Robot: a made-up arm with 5 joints.
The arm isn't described. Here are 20 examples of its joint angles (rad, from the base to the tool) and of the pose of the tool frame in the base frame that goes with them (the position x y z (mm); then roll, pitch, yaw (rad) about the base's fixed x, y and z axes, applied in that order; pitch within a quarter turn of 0, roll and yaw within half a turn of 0).
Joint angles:
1: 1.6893 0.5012 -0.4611 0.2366 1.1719
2: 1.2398 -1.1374 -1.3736 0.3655 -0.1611
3: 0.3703 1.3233 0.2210 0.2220 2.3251
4: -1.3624 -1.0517 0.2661 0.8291 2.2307
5: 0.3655 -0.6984 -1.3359 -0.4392 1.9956
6: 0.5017 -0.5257 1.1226 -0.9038 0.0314
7: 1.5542 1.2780 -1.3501 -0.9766 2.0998
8: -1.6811 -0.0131 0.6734 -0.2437 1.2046
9: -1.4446 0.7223 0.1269 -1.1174 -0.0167
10: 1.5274 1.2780 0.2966 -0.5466 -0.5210
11: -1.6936 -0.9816 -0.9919 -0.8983 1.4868
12: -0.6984 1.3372 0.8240 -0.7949 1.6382
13: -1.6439 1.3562 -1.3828 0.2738 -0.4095
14: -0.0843 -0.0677 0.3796 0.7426 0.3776
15: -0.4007 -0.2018 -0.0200 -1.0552 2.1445
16: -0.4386 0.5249 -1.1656 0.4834 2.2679
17: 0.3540 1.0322 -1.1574 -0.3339 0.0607
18: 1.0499 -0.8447 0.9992 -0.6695 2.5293
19: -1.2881 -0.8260 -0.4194 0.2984 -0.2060
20: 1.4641 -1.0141 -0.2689 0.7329 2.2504
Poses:
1: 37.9 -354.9 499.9 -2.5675 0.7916 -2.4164
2: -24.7 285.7 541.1 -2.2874 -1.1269 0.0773
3: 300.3 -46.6 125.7 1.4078 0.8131 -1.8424
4: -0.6 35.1 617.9 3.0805 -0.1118 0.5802
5: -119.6 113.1 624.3 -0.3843 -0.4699 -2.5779
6: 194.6 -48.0 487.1 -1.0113 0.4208 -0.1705
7: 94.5 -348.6 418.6 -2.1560 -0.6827 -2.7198
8: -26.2 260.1 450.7 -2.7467 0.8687 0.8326
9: 54.3 340.8 365.9 -0.9490 0.4413 1.8155
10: 83.3 -270.9 151.3 0.8746 0.9345 0.0085
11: 27.8 -228.0 582.3 0.3003 -0.5737 -0.6322
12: 157.0 155.1 140.1 1.9645 0.8335 -1.0602
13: -17.3 396.8 355.5 -0.2302 0.6668 2.4119
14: 299.3 55.3 470.7 1.5368 1.2866 3.0154
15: 178.4 111.3 624.7 -1.8704 -0.7656 -0.9963
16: 289.7 171.5 599.4 -3.0833 -0.2792 -0.3691
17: 402.0 -99.4 460.5 -1.0887 0.2843 -0.0605
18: 137.5 -66.1 538.1 -2.9513 -0.6972 -2.0090
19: 1.4 -30.2 687.1 -1.0793 -0.2417 1.7601
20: 82.8 68.5 665.8 -2.7459 -0.5219 -2.3992
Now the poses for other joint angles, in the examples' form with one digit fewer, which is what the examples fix.
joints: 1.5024 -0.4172 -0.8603 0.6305 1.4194
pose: 85 -27 713 -2.176 -0.095 -2.131
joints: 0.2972 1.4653 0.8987 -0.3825 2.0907
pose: 177 9 117 1.124 0.719 -2.192
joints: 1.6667 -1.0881 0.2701 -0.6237 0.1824
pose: 76 44 637 -1.416 -0.650 -1.418
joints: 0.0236 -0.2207 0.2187 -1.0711 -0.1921
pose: 233 27 592 -1.147 -0.350 0.456
